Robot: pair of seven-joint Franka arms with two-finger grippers.
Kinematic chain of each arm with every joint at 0, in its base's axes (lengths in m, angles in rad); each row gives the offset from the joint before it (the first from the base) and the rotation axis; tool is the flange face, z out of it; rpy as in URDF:
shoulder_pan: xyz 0 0 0.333 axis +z
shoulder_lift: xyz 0 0 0 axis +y
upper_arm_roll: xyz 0 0 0.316 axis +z
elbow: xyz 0.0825 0 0 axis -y
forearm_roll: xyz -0.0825 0 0.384 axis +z
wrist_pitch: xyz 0 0 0 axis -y
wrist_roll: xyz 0.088 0 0 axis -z
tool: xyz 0 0 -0.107 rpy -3.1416 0 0
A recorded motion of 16 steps. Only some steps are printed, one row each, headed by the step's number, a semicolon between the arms.
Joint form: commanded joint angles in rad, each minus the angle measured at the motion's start. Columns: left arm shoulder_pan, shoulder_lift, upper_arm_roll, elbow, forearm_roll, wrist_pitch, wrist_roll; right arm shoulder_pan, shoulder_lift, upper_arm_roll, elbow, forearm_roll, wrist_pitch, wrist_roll.
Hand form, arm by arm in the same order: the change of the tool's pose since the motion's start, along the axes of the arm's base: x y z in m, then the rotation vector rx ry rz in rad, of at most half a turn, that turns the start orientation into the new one. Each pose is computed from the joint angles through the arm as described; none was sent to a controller.
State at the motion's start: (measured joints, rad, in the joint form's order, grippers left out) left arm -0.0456 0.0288 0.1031 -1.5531 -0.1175 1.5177 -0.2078; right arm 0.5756 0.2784 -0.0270 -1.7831 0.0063 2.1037 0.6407
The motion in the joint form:
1: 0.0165 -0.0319 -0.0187 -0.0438 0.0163 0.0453 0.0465; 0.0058 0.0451 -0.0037 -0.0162 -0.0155 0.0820 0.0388
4: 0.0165 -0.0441 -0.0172 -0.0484 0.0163 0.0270 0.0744; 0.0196 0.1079 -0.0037 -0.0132 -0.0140 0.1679 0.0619
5: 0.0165 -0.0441 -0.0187 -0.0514 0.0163 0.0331 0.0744; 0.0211 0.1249 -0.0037 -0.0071 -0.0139 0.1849 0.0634
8: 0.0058 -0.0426 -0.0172 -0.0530 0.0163 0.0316 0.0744; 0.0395 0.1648 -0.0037 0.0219 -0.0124 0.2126 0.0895
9: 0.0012 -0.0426 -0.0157 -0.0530 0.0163 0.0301 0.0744; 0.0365 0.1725 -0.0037 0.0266 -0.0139 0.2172 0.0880
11: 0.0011 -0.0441 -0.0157 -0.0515 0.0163 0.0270 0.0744; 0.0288 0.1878 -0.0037 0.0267 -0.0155 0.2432 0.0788
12: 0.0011 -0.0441 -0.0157 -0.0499 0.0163 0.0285 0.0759; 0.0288 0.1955 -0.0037 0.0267 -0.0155 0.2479 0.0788
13: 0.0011 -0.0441 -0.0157 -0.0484 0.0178 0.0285 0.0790; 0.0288 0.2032 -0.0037 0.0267 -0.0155 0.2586 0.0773
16: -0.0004 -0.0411 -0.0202 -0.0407 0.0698 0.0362 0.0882; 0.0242 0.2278 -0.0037 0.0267 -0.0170 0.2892 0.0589
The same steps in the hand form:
1: -0.0055 0.0016 0.0007 0.0131 -0.0373 -0.0437; 0.0057 0.0046 -0.0287 -0.0006 -0.0251 -0.0281
4: -0.0111 0.0022 0.0037 0.0099 -0.0299 -0.0718; 0.0101 0.0183 -0.0599 0.0150 -0.0465 -0.0368
5: -0.0105 0.0015 0.0028 0.0102 -0.0329 -0.0727; 0.0123 0.0209 -0.0666 0.0182 -0.0517 -0.0365
8: -0.0102 -0.0036 0.0011 0.0097 -0.0284 -0.0821; 0.0139 0.0369 -0.0770 0.0302 -0.0644 -0.0443
9: -0.0103 -0.0053 0.0010 0.0095 -0.0269 -0.0853; 0.0163 0.0361 -0.0795 0.0298 -0.0666 -0.0447
11: -0.0110 -0.0054 0.0022 0.0094 -0.0268 -0.0857; 0.0211 0.0331 -0.0871 0.0337 -0.0768 -0.0417
12: -0.0108 -0.0053 0.0031 0.0096 -0.0301 -0.0871; 0.0213 0.0332 -0.0918 0.0318 -0.0745 -0.0416
13: -0.0108 -0.0052 0.0038 0.0110 -0.0318 -0.0902; 0.0220 0.0337 -0.0959 0.0333 -0.0771 -0.0399
16: -0.0090 -0.0028 0.0060 0.0637 -0.0405 -0.1062; 0.0254 0.0323 -0.1094 0.0337 -0.0837 -0.0245

